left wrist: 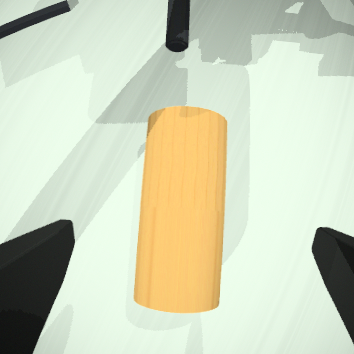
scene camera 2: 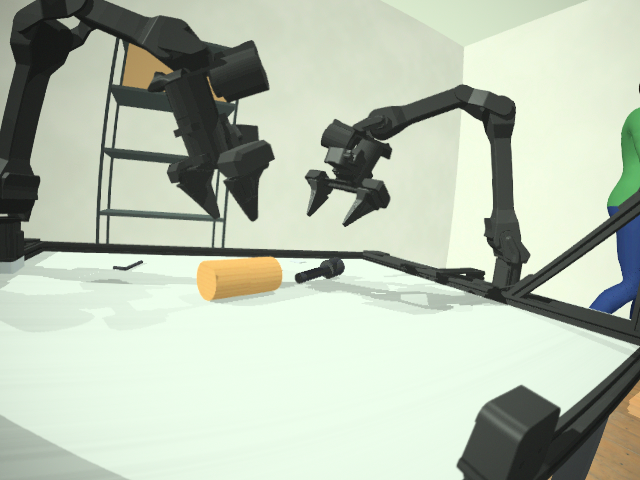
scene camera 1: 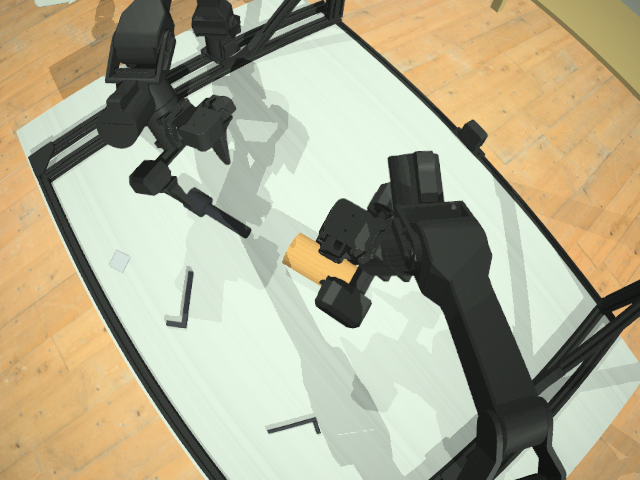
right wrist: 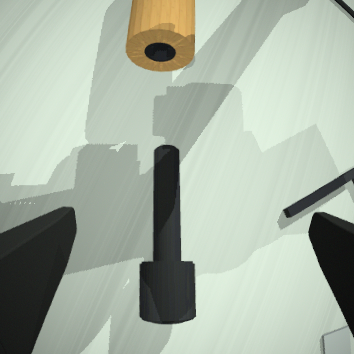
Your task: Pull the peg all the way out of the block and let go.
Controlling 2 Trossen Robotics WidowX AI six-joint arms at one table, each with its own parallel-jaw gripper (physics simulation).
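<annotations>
In the left wrist view my left gripper shows, and so does a block, which the left wrist view (178,261) has in its frame, while my right gripper is out of frame in that left wrist view. My right gripper is there in the right wrist view (196,222), and I see the block in it as well (156,42); my left gripper is out of frame in the right wrist view. Scene camera 2 shows both grippers and the block: my left gripper is visible in scene camera 2 (234,219), my right gripper is visible there too, and the block appears in scene camera 2 (216,279). Scene camera 1 also gives me my left gripper and my right gripper, along with the block, seen in scene camera 1 (302,255). On my right gripper, (scene camera 1: 173,189) and (scene camera 2: 312,190) are the same spot. On my left gripper, (left wrist: 42,255) and (scene camera 1: 324,280) are the same spot too.
</annotations>
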